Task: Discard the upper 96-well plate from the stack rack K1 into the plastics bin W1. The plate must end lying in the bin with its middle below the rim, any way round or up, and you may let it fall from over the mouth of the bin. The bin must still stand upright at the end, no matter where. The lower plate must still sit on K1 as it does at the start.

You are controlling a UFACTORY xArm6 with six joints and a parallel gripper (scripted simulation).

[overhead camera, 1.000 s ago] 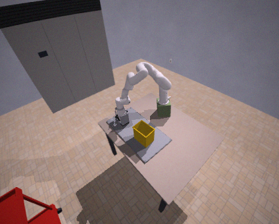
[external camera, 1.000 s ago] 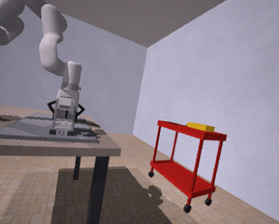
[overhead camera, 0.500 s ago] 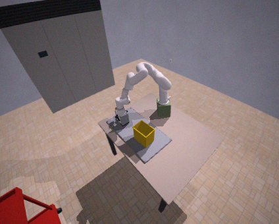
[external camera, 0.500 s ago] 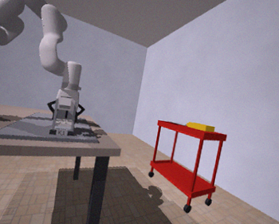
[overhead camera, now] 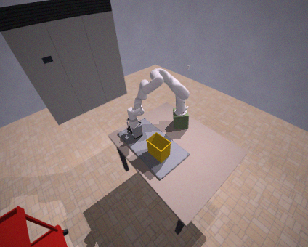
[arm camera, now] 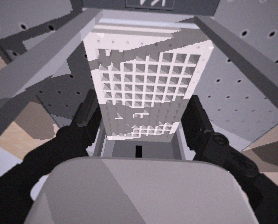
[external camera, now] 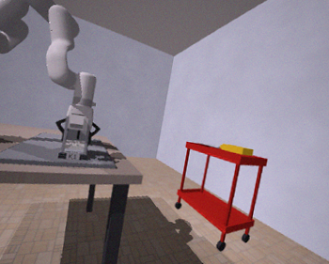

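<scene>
The rack label lies 10 mm ahead of my hand, 90 mm to the right of it and 40 mm below it. Also, from my hand: yellow plastics bin W1: 70 mm behind, 350 mm to the left, 40 mm above.
</scene>
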